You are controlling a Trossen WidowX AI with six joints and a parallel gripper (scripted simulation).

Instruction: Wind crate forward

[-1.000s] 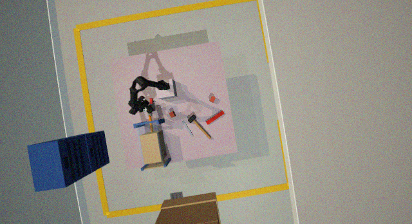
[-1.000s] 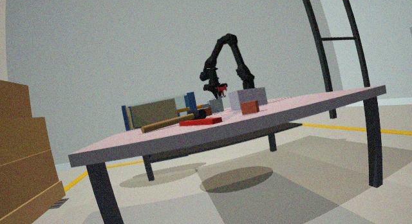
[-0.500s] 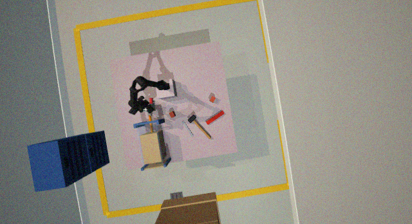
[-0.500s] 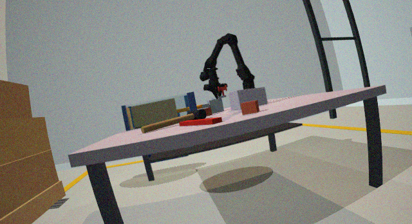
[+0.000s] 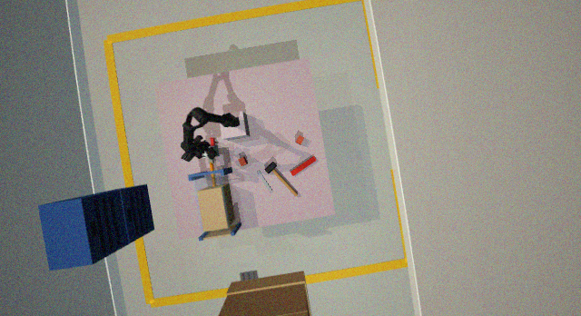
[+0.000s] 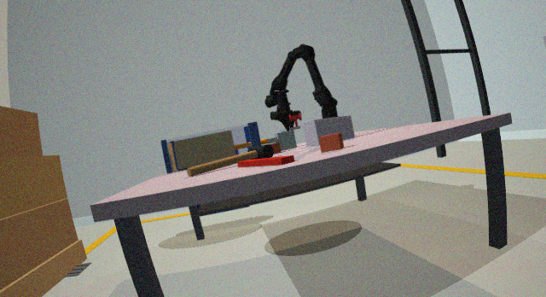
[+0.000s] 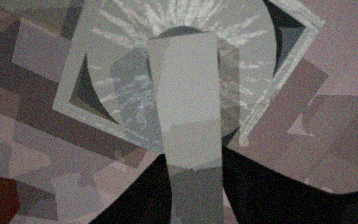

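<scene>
Right now my gripper tip is 10 mm past the winch handle, 10 mm to the right of it and 20 mm below it. The rest, counted from my gripper tip: grey winch (10 mm ahead, 50 mm to the right, 60 mm below); blue steel frame (180 mm ahead, 50 mm to the right, 20 mm above); red knob (30 mm behind, 50 mm to the left, 50 mm above).
</scene>
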